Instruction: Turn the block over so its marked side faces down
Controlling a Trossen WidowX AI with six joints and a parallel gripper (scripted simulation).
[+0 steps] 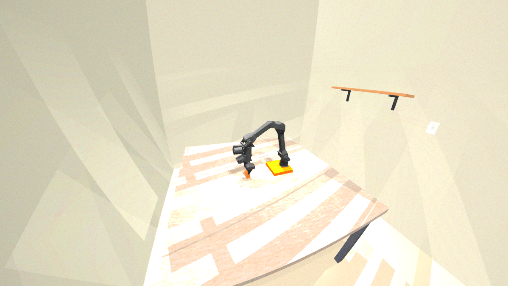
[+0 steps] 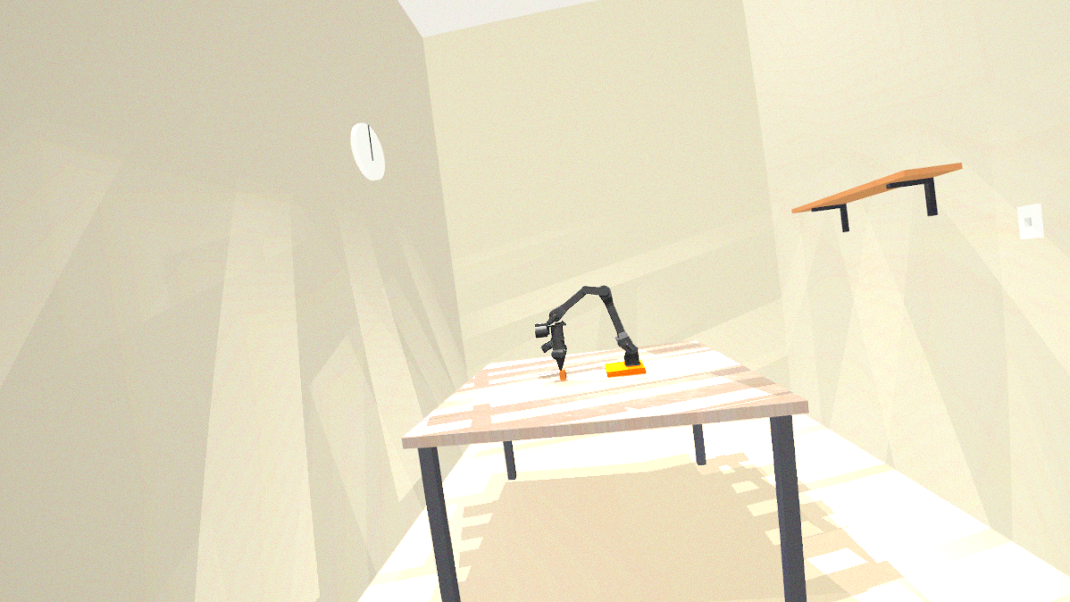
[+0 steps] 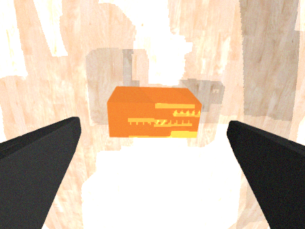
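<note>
My gripper tip is now 10 mm past the orange block and 30 mm above it.
</note>
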